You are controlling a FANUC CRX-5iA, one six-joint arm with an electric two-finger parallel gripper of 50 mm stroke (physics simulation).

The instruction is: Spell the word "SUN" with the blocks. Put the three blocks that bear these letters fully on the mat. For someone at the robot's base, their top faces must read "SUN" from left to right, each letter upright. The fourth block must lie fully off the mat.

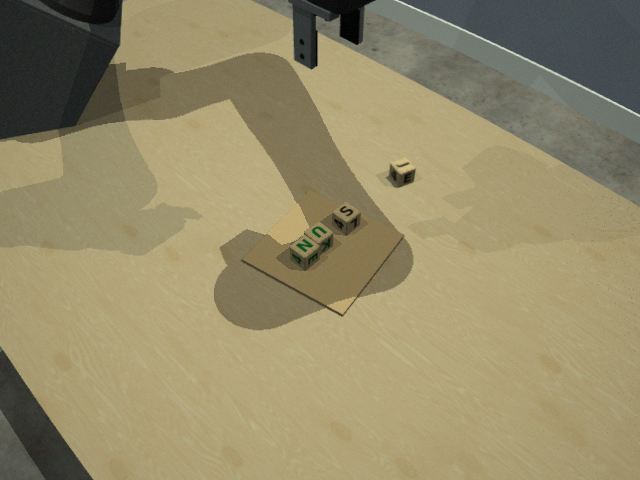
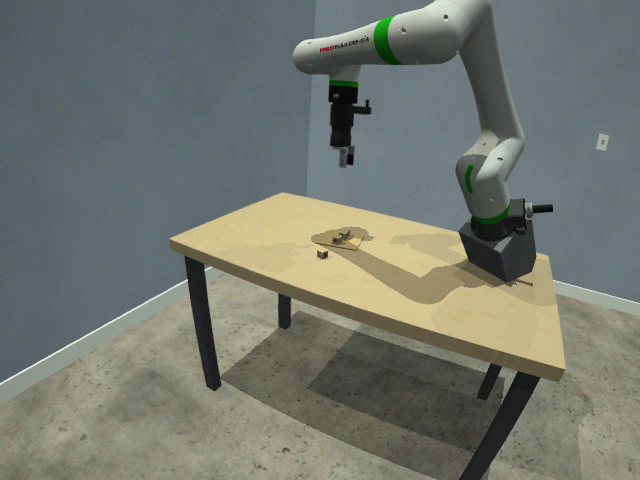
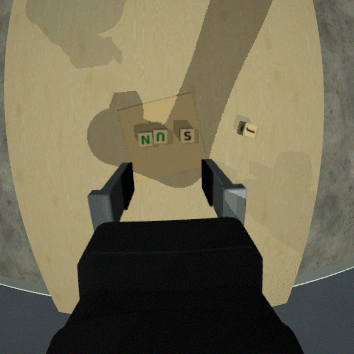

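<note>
The mat (image 1: pixel 356 263) (image 2: pixel 356 241) (image 3: pixel 172 159) bears three blocks. From the base side, their tops read S, U, N from left to right, roughly upright. The S block (image 1: pixel 345 219) (image 2: pixel 337 239) (image 3: pixel 187 135) stands apart from the U block (image 1: pixel 318 236) (image 3: pixel 160 136). The N block (image 1: pixel 305 252) (image 3: pixel 145 139) is very close to the U block; I cannot tell whether they touch. All three look fully on the mat. The fourth block (image 1: pixel 402 172) (image 2: pixel 322 253) (image 3: pixel 250 130), with what looks like a J on top, lies off the mat. My gripper (image 1: pixel 334 54) (image 2: pixel 346 164) (image 3: pixel 166 174) is open and empty, high above the table.
The wooden table (image 1: pixel 439 372) (image 2: pixel 248 237) (image 3: pixel 280 80) bears the mat and blocks. The dark robot pedestal (image 1: pixel 46 67) (image 2: pixel 498 253) stands at the base end of the table. Arm shadows fall across the mat and tabletop.
</note>
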